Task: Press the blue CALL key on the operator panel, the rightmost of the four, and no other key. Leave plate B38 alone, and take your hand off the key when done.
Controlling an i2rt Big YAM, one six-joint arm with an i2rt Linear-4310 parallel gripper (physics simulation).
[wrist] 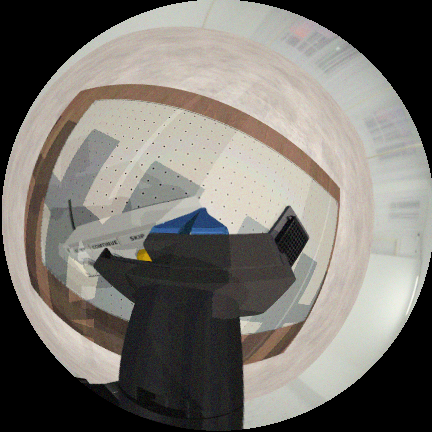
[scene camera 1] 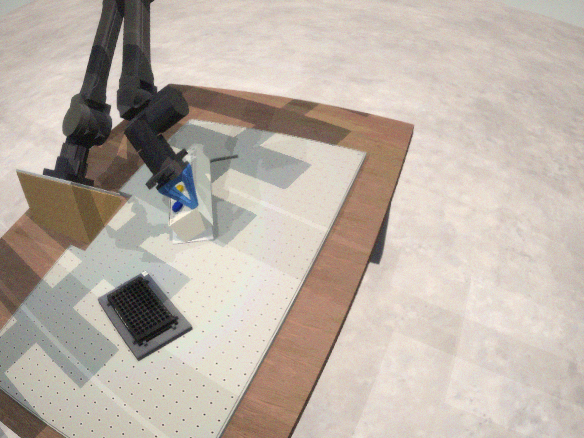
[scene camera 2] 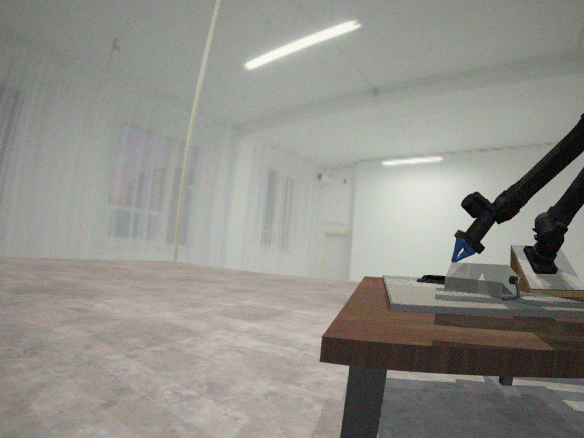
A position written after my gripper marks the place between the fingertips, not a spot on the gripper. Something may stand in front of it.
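My gripper (scene camera 1: 195, 207) is shut, and it's touching a white key panel (scene camera 1: 189, 225). You'd also find my gripper at (scene camera 2: 452, 262) and at (wrist: 202, 212). There's a black gridded tray here too, the tray (scene camera 1: 143, 314), and the wrist view shows that tray (wrist: 290, 240) as well.
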